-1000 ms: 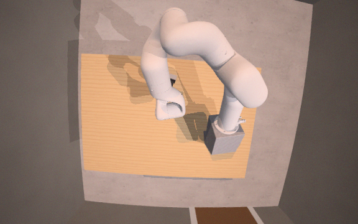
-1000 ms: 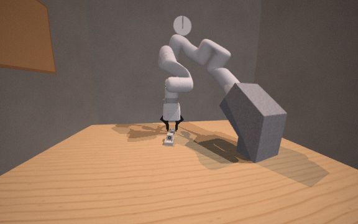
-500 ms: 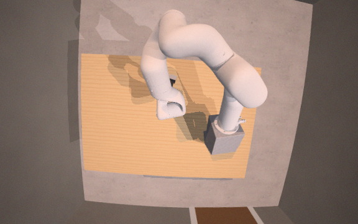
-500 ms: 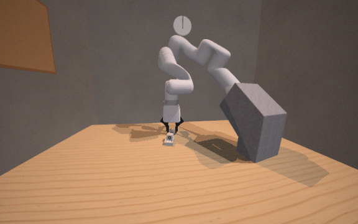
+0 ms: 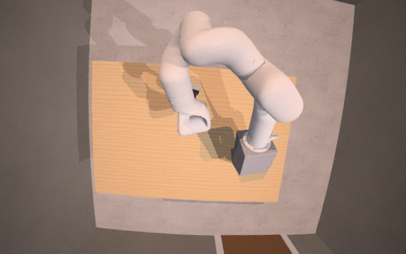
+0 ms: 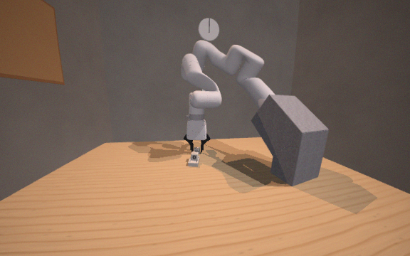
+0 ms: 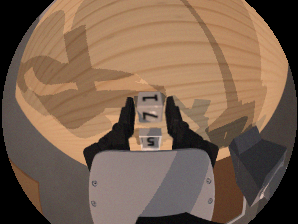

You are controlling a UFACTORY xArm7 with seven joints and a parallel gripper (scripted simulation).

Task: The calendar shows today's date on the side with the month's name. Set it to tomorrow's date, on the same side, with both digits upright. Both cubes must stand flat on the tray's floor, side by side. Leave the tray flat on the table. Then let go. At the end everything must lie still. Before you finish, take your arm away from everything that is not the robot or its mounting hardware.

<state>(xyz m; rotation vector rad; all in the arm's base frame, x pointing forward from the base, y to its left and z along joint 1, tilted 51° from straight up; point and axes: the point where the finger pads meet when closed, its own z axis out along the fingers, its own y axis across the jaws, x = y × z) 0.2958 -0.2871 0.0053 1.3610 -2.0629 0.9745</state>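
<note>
The white calendar tray lies 10 cm to the left of my hand, 4 cm ahead of it and 2 cm below it.
</note>
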